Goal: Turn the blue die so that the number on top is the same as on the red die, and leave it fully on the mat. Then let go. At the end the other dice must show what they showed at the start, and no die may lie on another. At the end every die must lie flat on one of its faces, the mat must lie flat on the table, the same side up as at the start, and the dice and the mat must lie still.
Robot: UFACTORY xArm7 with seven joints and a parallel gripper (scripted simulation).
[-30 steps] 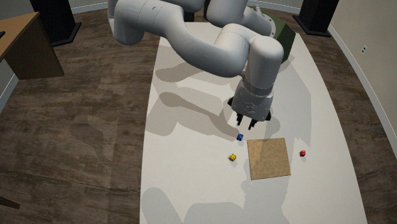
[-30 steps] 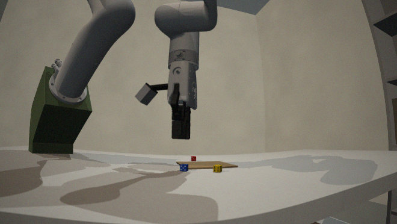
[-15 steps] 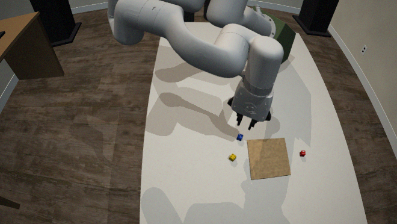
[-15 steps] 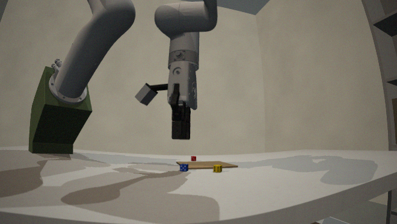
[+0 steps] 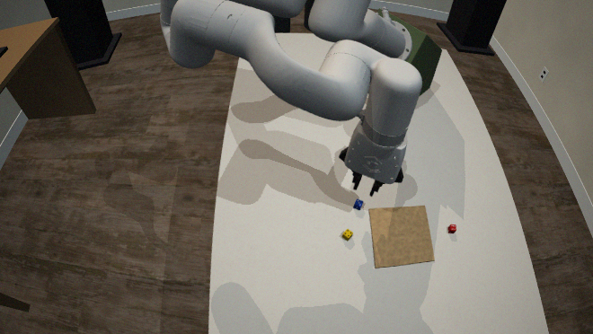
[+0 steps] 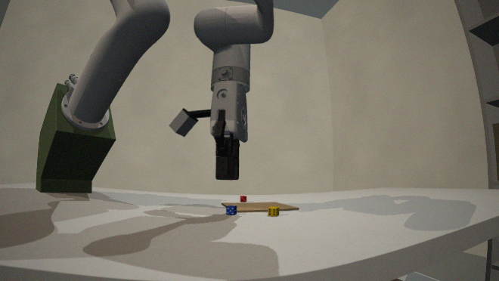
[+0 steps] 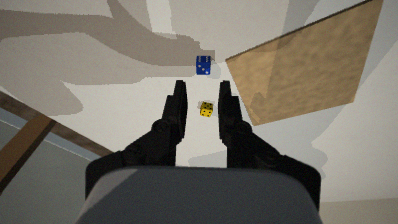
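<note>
My gripper is now 80 mm above the blue die and 10 mm short of it. The rest, counted from my hand: mat 90 mm ahead, 80 mm to the left, 80 mm below; red die 210 mm to the left, 110 mm ahead, 80 mm below; yellow die 80 mm below, 70 mm ahead, 40 mm to the right.
</note>
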